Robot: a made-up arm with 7 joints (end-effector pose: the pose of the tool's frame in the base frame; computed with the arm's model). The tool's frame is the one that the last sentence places.
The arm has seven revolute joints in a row. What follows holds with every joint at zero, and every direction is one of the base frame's.
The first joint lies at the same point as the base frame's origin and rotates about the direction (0, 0.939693, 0.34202).
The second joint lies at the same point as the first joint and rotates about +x.
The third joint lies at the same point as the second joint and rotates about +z.
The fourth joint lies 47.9 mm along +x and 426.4 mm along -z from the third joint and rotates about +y.
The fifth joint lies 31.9 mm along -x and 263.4 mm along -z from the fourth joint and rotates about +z.
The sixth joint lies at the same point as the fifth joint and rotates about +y.
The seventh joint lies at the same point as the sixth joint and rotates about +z.
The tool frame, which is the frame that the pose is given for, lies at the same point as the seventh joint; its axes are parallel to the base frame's.
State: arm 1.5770 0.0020 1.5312 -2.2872 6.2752 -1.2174 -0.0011
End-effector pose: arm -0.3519 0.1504 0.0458 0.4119 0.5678 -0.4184 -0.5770
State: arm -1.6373 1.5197 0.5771 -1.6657 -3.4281 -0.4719 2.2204
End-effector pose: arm -0.0061 0.3476 0.4060 0.0171 0.8401 -0.4566 0.2922
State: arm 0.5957 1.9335 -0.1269 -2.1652 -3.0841 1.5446 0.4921
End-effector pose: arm 0.2154 0.3504 -0.0687 0.6104 -0.4919 0.5445 0.2982
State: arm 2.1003 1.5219 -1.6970 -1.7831 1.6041 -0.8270 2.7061
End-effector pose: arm -0.3610 0.1477 0.3270 0.2367 -0.5685 -0.0190 -0.7876
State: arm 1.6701 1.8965 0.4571 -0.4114 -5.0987 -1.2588 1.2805
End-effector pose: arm 0.0276 0.6797 0.1255 0.7246 0.1575 -0.6703 -0.0284
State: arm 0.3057 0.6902 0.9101 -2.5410 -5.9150 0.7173 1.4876
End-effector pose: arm 0.0839 0.2921 -0.0950 0.4505 -0.2071 -0.7962 0.3467
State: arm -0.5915 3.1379 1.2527 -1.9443 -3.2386 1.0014 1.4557
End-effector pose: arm -0.1650 -0.2809 0.3411 0.9386 -0.1120 -0.3229 -0.0474
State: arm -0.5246 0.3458 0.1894 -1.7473 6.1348 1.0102 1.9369
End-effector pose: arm 0.4721 0.1233 -0.1706 0.4435 -0.3592 -0.5147 0.6398
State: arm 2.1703 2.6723 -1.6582 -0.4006 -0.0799 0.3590 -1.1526
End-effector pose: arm 0.3176 0.6149 0.0064 0.7103 0.4418 -0.5031 0.2172
